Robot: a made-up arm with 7 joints.
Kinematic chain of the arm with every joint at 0, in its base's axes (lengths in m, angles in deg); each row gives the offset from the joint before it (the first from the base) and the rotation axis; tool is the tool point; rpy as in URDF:
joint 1: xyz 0 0 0.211 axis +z
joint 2: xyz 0 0 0 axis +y
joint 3: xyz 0 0 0.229 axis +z
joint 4: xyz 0.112 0 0 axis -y
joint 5: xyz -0.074 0 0.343 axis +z
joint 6: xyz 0 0 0 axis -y
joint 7: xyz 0.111 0 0 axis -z
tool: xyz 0 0 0 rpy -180 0 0
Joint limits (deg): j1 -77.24..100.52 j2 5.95..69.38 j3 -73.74..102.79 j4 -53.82..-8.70 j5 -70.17..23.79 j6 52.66..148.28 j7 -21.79..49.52
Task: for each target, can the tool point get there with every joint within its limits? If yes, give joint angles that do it. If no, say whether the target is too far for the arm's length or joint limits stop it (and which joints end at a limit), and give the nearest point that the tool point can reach.
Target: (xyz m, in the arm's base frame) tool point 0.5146 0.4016 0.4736
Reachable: yes | joints 19.91 61.75 71.43 -18.71 11.16 75.84 37.54
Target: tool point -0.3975 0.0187 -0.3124
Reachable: no: joint limits stop it (at a limit: joint 1, joint 2, joint 4, joint 6) | nearest point -0.3744 0.5271 0.0404 | short by 0.619 m
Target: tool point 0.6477 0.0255 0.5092
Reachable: yes | joints 31.29 43.39 -58.12 -45.15 -54.54 96.09 2.83
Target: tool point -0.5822 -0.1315 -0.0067
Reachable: no: joint limits stop it (at a limit: joint 1, joint 2, joint 4, joint 6) | nearest point -0.3085 -0.5923 0.2453 | short by 0.592 m
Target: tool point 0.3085 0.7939 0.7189
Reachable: no: too far | nearest point 0.2230 0.5739 0.5781 | short by 0.275 m
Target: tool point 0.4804 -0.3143 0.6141
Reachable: yes | joints -24.12 37.44 -27.76 -33.50 -11.83 132.47 42.13
